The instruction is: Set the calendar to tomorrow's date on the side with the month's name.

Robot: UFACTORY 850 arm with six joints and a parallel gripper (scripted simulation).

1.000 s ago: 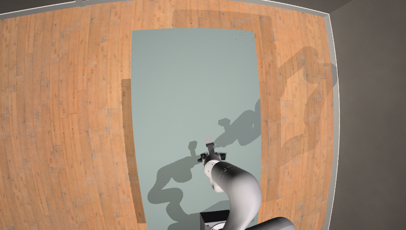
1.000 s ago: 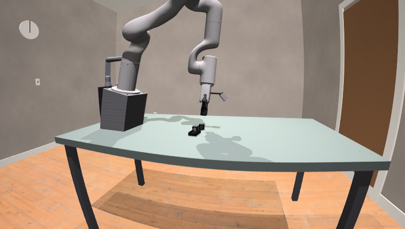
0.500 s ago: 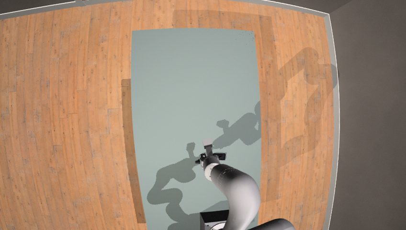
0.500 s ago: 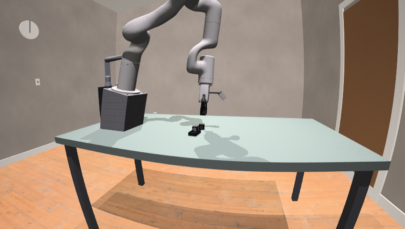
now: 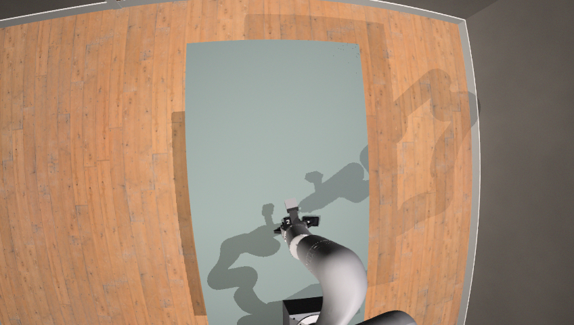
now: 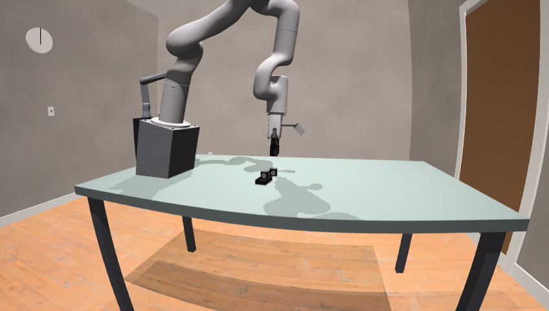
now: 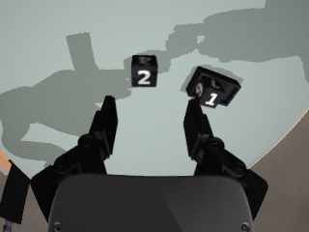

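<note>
Now: the black cube 10 mm behind my hand and 90 mm below it. Round my hand: black tray (20 mm behind, 100 mm to the right, 100 mm below).
</note>
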